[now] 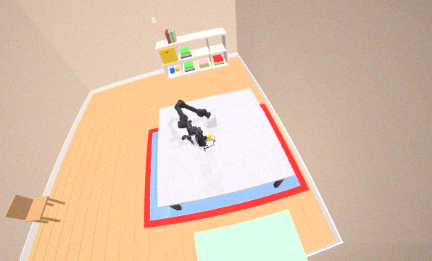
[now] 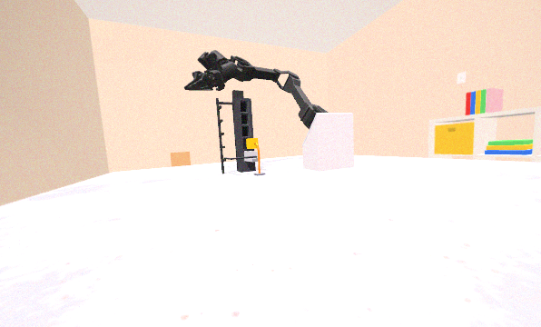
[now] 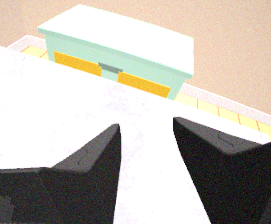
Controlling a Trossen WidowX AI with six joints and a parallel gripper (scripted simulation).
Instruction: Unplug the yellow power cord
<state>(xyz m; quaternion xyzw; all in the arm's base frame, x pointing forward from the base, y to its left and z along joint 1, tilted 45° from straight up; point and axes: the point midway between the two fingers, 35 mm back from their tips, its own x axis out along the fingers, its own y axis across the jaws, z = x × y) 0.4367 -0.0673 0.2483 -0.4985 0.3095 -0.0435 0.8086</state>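
The yellow plug is 17 cm behind my gripper tip, 12 cm to the left of it and 19 cm below it. The rest, counted from my gripper tip: black power strip 18 cm behind, 5 cm to the left, 17 cm below.
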